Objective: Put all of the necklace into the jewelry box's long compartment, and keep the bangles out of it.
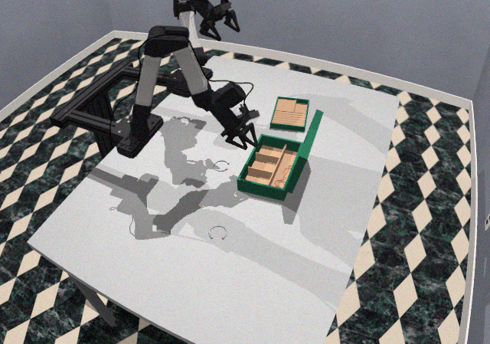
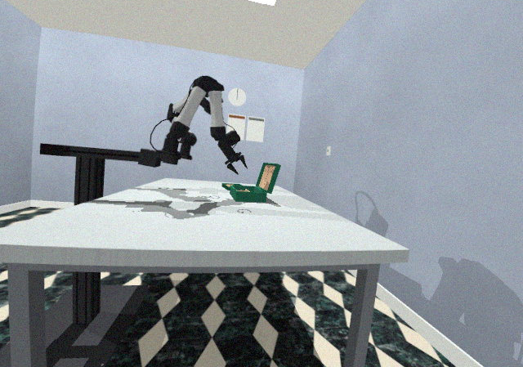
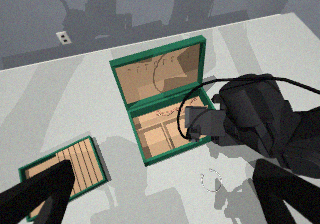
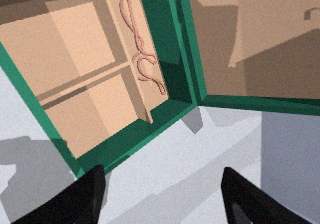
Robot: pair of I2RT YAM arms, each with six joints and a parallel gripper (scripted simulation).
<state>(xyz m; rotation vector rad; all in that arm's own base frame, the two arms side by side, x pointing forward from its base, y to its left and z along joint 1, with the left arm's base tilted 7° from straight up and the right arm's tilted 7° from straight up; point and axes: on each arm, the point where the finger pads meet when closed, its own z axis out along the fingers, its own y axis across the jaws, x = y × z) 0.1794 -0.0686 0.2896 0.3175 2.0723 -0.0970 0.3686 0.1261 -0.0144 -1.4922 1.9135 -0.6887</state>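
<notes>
Now: right hand 8 cm short of the green jewelry box, 8 cm to the right of it and 6 cm above it. Also, from my right hand: green tray 44 cm to the left, 16 cm below; silver bangle 1 cm behind, 26 cm to the right, 17 cm below.
</notes>
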